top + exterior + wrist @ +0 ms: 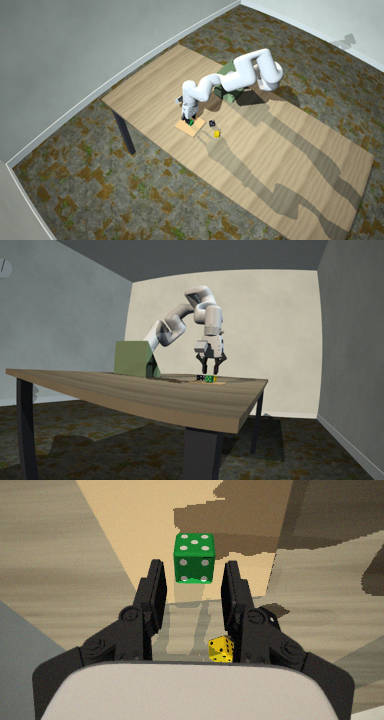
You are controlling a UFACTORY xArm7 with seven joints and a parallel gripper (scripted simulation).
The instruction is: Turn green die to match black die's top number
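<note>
The green die lies 4 cm below my hand. Also, from my hand: black die 9 cm behind, 10 cm to the left, 4 cm below; then yellow die 5 cm behind, 17 cm to the left, 4 cm below; then tan mat 6 cm below.
</note>
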